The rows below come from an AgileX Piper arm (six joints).
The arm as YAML. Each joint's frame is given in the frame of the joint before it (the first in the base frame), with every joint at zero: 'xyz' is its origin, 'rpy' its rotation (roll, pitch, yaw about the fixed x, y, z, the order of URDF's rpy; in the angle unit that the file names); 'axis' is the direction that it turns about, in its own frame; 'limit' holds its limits. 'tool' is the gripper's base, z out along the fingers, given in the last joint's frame.
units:
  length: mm
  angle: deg
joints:
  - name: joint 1
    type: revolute
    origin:
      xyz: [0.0, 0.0, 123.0]
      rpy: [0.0, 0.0, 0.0]
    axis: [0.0, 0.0, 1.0]
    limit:
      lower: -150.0
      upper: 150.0
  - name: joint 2
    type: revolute
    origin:
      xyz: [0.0, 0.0, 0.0]
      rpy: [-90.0, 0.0, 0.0]
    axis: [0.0, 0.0, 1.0]
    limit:
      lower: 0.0
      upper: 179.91
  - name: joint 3
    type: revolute
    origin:
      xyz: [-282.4, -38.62, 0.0]
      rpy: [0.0, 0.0, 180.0]
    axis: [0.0, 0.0, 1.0]
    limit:
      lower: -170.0
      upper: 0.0
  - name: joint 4
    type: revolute
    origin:
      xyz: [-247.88, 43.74, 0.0]
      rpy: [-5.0, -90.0, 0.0]
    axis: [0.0, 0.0, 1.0]
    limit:
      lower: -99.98
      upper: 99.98
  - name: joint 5
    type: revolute
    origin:
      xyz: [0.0, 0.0, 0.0]
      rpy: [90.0, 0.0, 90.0]
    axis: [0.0, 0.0, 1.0]
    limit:
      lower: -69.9
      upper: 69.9
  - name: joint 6
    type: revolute
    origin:
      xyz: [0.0, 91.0, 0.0]
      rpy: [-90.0, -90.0, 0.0]
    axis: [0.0, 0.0, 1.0]
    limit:
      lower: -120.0
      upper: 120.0
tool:
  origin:
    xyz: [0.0, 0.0, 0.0]
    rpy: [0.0, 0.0, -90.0]
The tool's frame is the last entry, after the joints.
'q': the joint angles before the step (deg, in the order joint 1, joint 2, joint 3, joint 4, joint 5, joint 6). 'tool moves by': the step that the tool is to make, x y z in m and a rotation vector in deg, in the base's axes. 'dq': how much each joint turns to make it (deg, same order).
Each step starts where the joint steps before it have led.
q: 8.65 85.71 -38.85 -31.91 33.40 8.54
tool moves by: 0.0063 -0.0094 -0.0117 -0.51 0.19 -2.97
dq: -2.07 3.04 0.00 -3.44 -1.78 4.40
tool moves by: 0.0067 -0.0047 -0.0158 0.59 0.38 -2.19
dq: -1.31 3.84 -0.01 -2.73 -2.73 4.40
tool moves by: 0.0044 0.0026 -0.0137 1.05 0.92 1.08
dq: 0.01 3.09 0.03 -0.50 -2.76 0.45
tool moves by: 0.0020 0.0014 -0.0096 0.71 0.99 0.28
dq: -0.02 2.12 -0.01 0.03 -1.44 0.24
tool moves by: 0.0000 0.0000 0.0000 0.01 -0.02 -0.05
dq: 0.00 0.00 0.00 -0.03 0.00 0.08
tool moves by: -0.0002 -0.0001 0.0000 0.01 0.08 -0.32
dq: 0.01 0.00 -0.01 0.10 0.18 0.20
